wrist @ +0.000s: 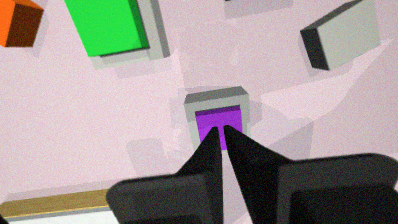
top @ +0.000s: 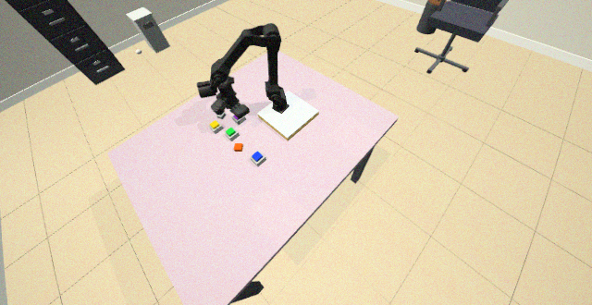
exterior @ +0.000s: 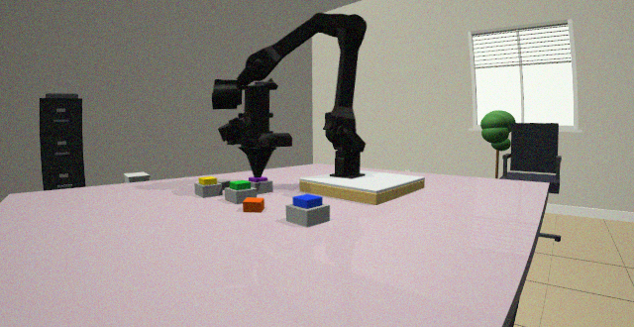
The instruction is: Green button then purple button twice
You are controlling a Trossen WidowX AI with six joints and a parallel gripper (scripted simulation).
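Right now my gripper tip is 10 mm above the purple button. The rest, counted from my gripper tip: green button (90 mm ahead, 40 mm to the left); small grey block (100 mm to the right, 40 mm ahead, 20 mm below); yellow button (100 mm ahead, 50 mm to the right).
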